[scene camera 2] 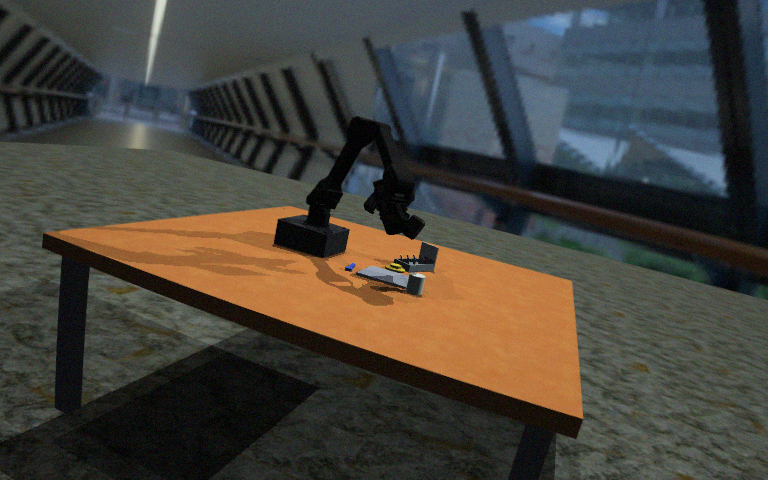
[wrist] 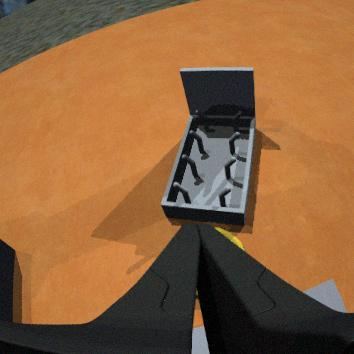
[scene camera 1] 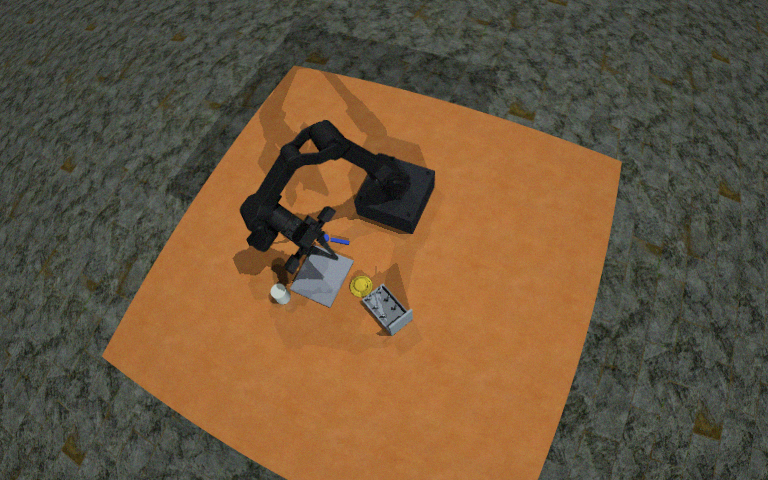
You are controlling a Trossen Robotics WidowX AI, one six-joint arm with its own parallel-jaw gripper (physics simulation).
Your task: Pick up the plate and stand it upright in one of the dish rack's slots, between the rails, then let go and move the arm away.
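Observation:
The yellow plate (scene camera 1: 360,286) (scene camera 2: 394,267) lies flat on the table, beside the near end of the dish rack; in the wrist view part of its rim (wrist: 233,239) shows behind the fingers. The grey dish rack (scene camera 1: 400,322) (scene camera 2: 429,256) (wrist: 220,92) stands on the table with dark rails in two rows and a tall end panel; no plate stands in its slots. My gripper (scene camera 1: 336,258) (wrist: 194,235) is shut and empty, its fingertips together, raised above the table and apart from the plate. In scene camera 2 its fingertips cannot be made out.
A grey square mat (scene camera 1: 325,277) (scene camera 2: 378,275) (wrist: 327,292) lies beside the plate. A white cylinder (scene camera 1: 279,293) (scene camera 2: 415,284) stands at the mat's far side from the rack. A blue spoon-like object (scene camera 1: 338,241) (scene camera 2: 350,266) lies near the mat's edge toward the arm's base.

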